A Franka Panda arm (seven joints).
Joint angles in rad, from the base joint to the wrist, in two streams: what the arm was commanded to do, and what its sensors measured. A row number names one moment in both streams.
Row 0, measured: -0.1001 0.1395 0.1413 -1.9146 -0.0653 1.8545 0.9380
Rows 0 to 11, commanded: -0.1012 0.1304 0.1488 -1.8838 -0.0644 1.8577 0.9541; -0.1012 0.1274 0.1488 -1.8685 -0.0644 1.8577 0.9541; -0.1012 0.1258 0.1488 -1.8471 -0.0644 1.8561 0.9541; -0.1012 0.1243 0.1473 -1.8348 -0.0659 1.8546 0.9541; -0.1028 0.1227 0.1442 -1.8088 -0.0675 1.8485 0.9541; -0.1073 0.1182 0.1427 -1.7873 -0.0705 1.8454 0.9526; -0.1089 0.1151 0.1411 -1.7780 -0.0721 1.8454 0.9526; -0.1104 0.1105 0.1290 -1.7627 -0.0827 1.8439 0.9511; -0.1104 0.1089 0.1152 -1.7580 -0.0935 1.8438 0.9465; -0.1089 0.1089 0.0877 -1.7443 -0.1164 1.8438 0.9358; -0.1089 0.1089 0.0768 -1.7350 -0.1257 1.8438 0.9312; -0.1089 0.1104 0.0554 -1.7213 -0.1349 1.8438 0.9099
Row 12, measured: -0.1032 0.1098 0.1076 -1.7678 -0.0952 1.8568 0.9377
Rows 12 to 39, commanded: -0.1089 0.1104 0.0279 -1.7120 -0.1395 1.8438 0.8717; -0.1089 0.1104 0.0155 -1.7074 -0.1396 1.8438 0.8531; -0.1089 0.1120 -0.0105 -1.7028 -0.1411 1.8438 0.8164; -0.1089 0.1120 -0.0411 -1.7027 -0.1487 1.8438 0.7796; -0.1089 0.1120 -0.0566 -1.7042 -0.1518 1.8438 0.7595; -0.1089 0.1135 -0.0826 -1.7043 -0.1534 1.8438 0.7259; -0.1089 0.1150 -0.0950 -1.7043 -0.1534 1.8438 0.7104; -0.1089 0.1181 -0.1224 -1.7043 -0.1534 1.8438 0.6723; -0.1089 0.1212 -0.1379 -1.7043 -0.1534 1.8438 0.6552; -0.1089 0.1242 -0.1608 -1.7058 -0.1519 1.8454 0.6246; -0.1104 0.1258 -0.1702 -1.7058 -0.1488 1.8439 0.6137; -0.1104 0.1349 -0.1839 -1.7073 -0.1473 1.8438 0.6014; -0.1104 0.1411 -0.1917 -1.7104 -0.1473 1.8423 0.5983; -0.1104 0.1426 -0.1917 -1.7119 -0.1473 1.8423 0.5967; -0.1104 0.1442 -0.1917 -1.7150 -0.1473 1.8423 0.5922; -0.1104 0.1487 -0.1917 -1.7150 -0.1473 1.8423 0.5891; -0.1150 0.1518 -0.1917 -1.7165 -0.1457 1.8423 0.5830; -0.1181 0.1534 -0.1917 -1.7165 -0.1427 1.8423 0.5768; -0.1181 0.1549 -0.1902 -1.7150 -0.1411 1.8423 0.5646; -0.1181 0.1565 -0.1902 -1.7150 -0.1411 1.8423 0.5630; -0.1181 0.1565 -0.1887 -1.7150 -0.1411 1.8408 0.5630; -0.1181 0.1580 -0.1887 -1.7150 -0.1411 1.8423 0.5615; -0.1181 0.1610 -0.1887 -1.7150 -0.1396 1.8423 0.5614; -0.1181 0.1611 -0.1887 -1.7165 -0.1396 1.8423 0.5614; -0.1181 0.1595 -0.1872 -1.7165 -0.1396 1.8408 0.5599; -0.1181 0.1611 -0.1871 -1.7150 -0.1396 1.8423 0.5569; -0.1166 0.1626 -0.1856 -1.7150 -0.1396 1.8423 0.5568; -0.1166 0.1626 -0.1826 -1.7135 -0.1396 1.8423 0.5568
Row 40, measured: -0.1148 0.1594 -0.1928 -1.7230 -0.1359 1.8552 0.5759
